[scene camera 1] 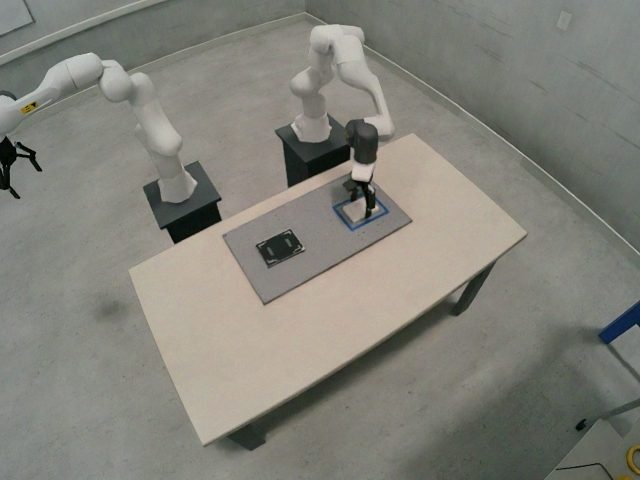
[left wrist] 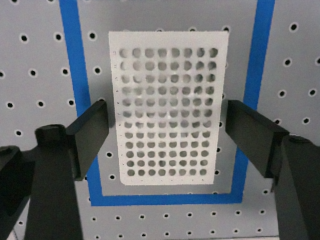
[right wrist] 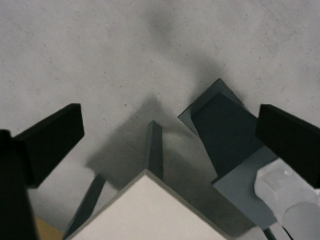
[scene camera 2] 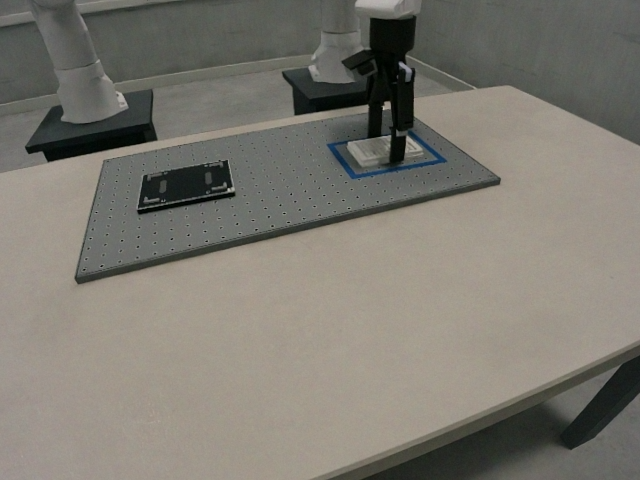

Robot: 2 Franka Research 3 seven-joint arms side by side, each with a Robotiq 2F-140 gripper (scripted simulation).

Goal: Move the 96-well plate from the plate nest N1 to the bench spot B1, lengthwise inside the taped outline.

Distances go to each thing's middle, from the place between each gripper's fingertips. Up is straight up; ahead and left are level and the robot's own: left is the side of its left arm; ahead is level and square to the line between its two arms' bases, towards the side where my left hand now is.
Now: left hand [scene camera 2: 384, 149] 20 mm above the white 96-well plate [scene camera 2: 374, 151]. From my left hand the other things lie so: black plate nest [scene camera 2: 184, 183] 380 mm to the right, 20 mm below.
The black plate nest is 810 mm to the left of my right hand, 530 mm ahead of it and 390 mm below it. Round my right hand: white 96-well plate (1190 mm to the left, 540 mm ahead, 390 mm below).
